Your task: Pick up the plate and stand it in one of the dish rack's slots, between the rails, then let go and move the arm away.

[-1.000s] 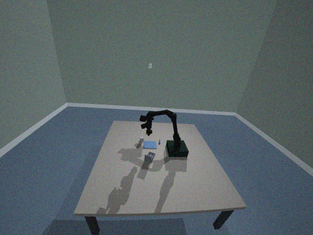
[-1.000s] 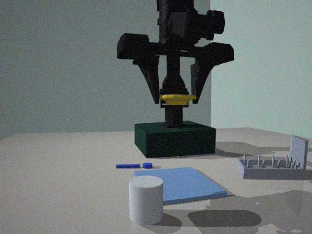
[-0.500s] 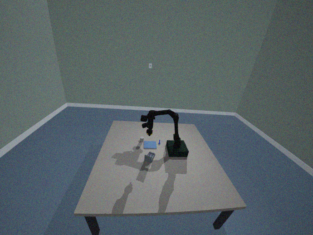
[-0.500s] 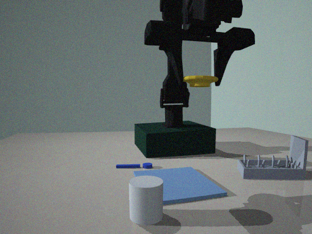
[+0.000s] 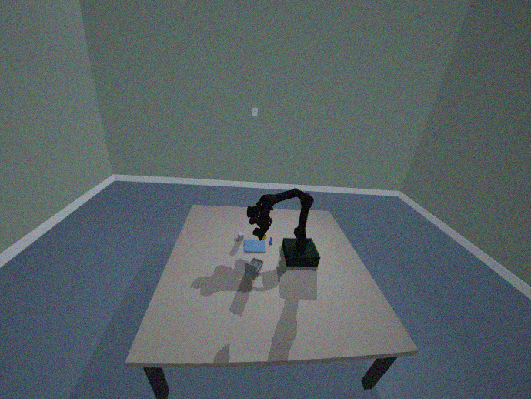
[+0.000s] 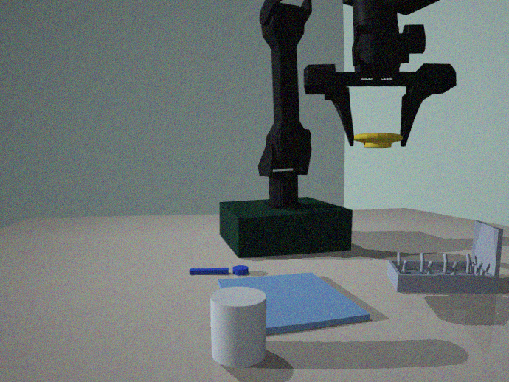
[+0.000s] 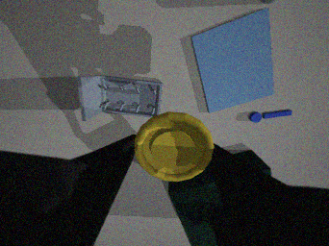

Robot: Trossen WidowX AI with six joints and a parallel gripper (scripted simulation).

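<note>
The grey dish rack lies 3 cm ahead of my gripper tip, 8 cm to the left of it and 16 cm below it. From my gripper tip the other things lie so: cylinder cup: 14 cm ahead, 20 cm to the right, 15 cm below; blue spoon: 8 cm behind, 19 cm to the right, 17 cm below; yellow plate: 1 cm above.
</note>
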